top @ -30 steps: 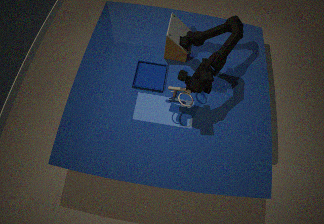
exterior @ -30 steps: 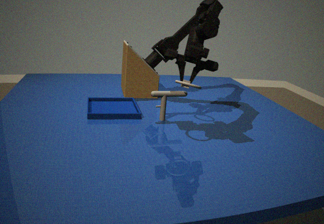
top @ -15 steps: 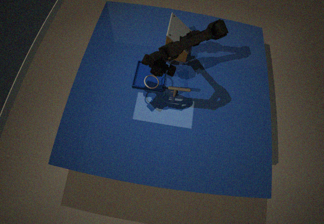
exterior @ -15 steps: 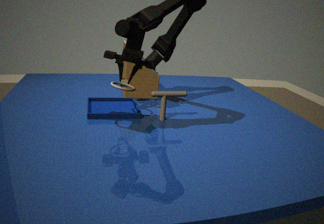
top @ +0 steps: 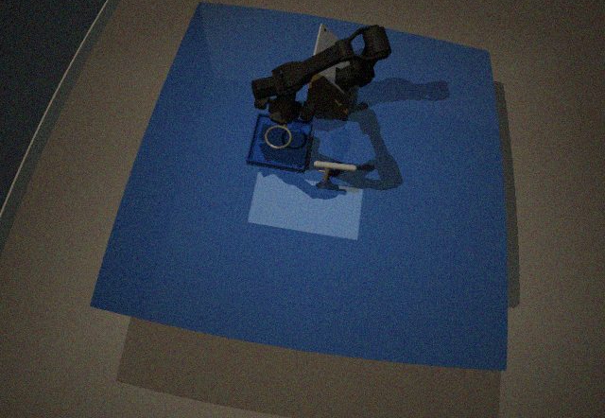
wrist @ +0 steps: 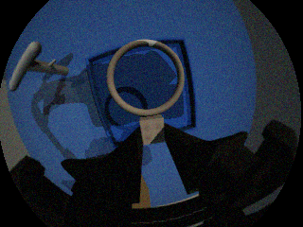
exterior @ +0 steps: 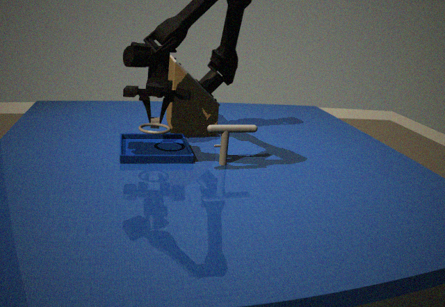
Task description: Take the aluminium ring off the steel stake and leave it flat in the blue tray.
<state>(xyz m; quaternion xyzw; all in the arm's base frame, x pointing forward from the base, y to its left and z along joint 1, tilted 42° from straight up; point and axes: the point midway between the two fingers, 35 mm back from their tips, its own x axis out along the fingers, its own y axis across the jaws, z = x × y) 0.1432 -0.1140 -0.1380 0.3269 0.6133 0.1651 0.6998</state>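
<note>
The aluminium ring lies 50 mm ahead of my gripper tip and 10 mm to the right of it. From my gripper tip the other things lie so: blue tray: 40 mm ahead, 10 mm to the right, 60 mm below.
</note>
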